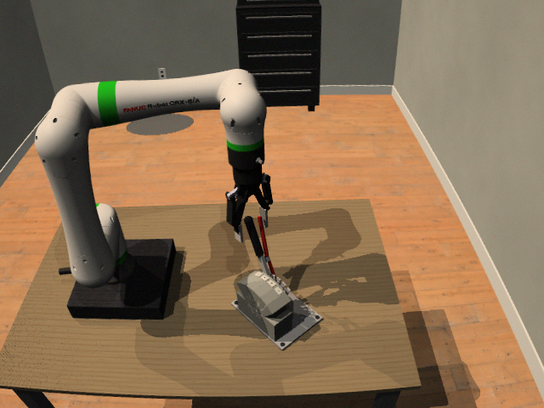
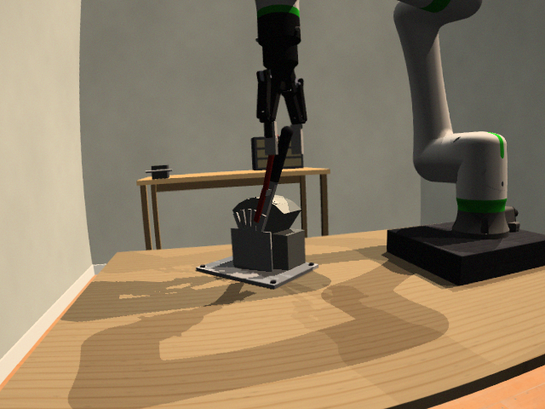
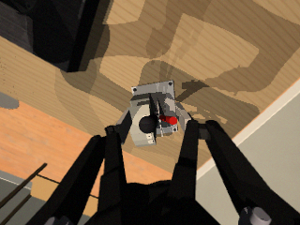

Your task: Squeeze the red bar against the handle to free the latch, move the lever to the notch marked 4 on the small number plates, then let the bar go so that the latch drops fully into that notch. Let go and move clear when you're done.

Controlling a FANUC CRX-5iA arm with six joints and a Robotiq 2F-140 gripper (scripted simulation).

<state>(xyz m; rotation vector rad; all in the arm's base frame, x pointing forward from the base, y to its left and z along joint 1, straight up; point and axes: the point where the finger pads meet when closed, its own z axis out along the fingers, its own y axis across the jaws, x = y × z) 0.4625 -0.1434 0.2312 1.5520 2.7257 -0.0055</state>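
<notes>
My hand is 100 mm above the red bar, 40 mm short of it and 30 mm to the left of it.
</notes>
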